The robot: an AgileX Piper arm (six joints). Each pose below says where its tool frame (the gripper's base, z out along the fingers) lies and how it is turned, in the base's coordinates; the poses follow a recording.
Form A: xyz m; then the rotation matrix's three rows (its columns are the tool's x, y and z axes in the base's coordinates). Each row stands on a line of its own.
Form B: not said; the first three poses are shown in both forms.
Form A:
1:
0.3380 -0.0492 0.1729
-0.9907 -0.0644 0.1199
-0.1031 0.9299 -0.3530
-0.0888 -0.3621 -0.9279
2:
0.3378 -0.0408 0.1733
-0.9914 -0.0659 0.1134
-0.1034 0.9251 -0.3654
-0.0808 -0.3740 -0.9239
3:
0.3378 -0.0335 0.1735
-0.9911 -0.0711 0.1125
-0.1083 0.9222 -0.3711
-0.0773 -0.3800 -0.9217
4:
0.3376 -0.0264 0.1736
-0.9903 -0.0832 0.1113
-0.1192 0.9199 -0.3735
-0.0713 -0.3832 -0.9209
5:
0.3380 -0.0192 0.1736
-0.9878 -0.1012 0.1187
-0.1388 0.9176 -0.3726
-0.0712 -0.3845 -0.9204
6:
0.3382 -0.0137 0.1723
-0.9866 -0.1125 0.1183
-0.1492 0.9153 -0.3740
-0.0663 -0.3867 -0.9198
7:
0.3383 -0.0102 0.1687
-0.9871 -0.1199 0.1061
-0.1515 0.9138 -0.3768
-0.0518 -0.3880 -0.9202
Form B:
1:
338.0 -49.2 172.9
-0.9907 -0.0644 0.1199
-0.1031 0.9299 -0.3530
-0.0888 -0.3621 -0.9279

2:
337.8 -40.8 173.3
-0.9914 -0.0659 0.1134
-0.1034 0.9251 -0.3654
-0.0808 -0.3740 -0.9239

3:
337.8 -33.5 173.5
-0.9911 -0.0711 0.1125
-0.1083 0.9222 -0.3711
-0.0773 -0.3800 -0.9217

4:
337.6 -26.4 173.6
-0.9903 -0.0832 0.1113
-0.1192 0.9199 -0.3735
-0.0713 -0.3832 -0.9209

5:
338.0 -19.2 173.6
-0.9878 -0.1012 0.1187
-0.1388 0.9176 -0.3726
-0.0712 -0.3845 -0.9204

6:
338.2 -13.7 172.3
-0.9866 -0.1125 0.1183
-0.1492 0.9153 -0.3740
-0.0663 -0.3867 -0.9198

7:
338.3 -10.2 168.7
-0.9871 -0.1199 0.1061
-0.1515 0.9138 -0.3768
-0.0518 -0.3880 -0.9202

